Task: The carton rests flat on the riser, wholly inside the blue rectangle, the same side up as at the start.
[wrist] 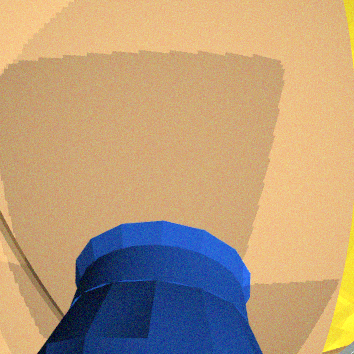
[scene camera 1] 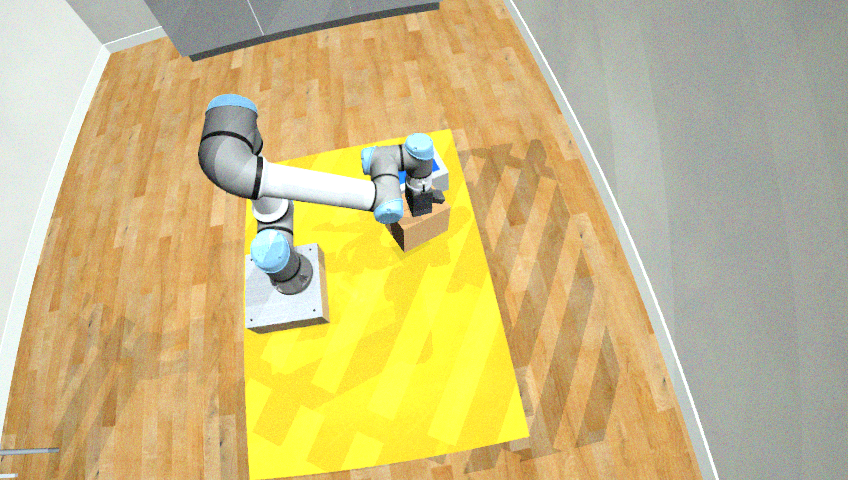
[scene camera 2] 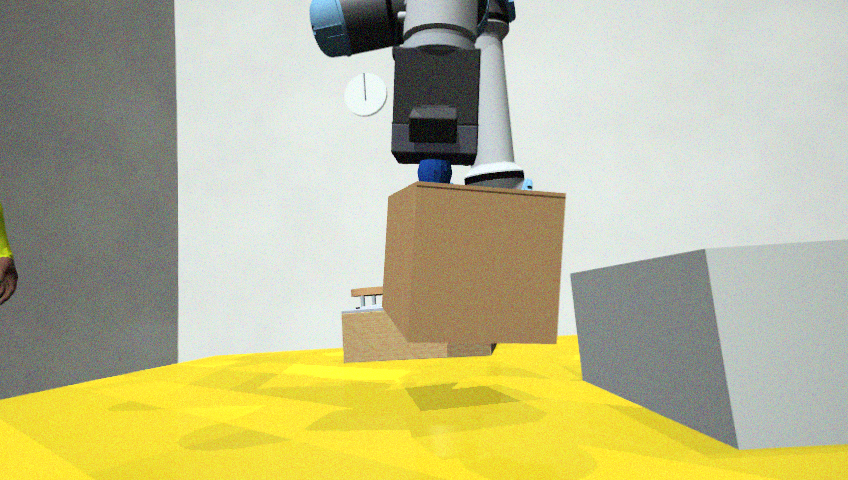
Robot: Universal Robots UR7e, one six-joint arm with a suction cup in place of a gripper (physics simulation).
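The brown carton hangs from the suction cup, nearly level and apart from the riser. In scene camera 2 its underside is above the yellow mat, with a shadow below. My gripper, a blue suction cup, is shut on the carton's top face, off centre towards the left in scene camera 2. The grey-white riser stands behind the carton in scene camera 1 and at the right in scene camera 2. The blue rectangle on its top is partly hidden by the arm.
The yellow mat lies under the carton and riser. The robot's base block stands on the mat's left side in scene camera 1. A person's hand shows at the left edge of scene camera 2. Grey cabinets stand beyond the mat.
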